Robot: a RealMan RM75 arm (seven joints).
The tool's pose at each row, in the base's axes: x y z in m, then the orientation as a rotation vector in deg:
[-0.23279 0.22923 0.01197 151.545 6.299 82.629]
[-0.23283 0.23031 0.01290 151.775 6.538 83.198]
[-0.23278 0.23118 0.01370 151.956 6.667 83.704]
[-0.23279 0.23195 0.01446 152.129 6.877 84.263]
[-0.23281 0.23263 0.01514 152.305 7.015 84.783]
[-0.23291 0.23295 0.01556 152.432 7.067 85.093]
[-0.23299 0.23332 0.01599 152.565 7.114 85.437]
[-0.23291 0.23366 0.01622 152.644 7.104 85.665]
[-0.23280 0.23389 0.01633 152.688 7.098 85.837]
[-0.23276 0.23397 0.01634 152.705 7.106 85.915]
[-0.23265 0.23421 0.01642 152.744 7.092 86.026]
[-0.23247 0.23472 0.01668 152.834 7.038 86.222]
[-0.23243 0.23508 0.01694 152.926 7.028 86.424]
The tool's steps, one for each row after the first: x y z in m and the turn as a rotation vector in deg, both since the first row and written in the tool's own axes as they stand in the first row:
[0.00089 -0.00093 -0.00061 0.478 0.283 0.113]
[0.00169 -0.00168 -0.00107 0.856 0.538 0.251]
[0.00241 -0.00233 -0.00154 1.276 0.828 0.354]
[0.00305 -0.00290 -0.00198 1.660 1.090 0.490]
[0.00338 -0.00316 -0.00231 1.896 1.238 0.598]
[0.00374 -0.00346 -0.00264 2.148 1.404 0.720]
[0.00402 -0.00376 -0.00272 2.294 1.514 0.820]
[0.00420 -0.00397 -0.00270 2.393 1.602 0.888]
[0.00424 -0.00405 -0.00268 2.439 1.643 0.911]
[0.00440 -0.00428 -0.00265 2.507 1.696 0.965]
[0.00477 -0.00474 -0.00268 2.634 1.782 1.086]
[0.00505 -0.00506 -0.00281 2.781 1.873 1.184]

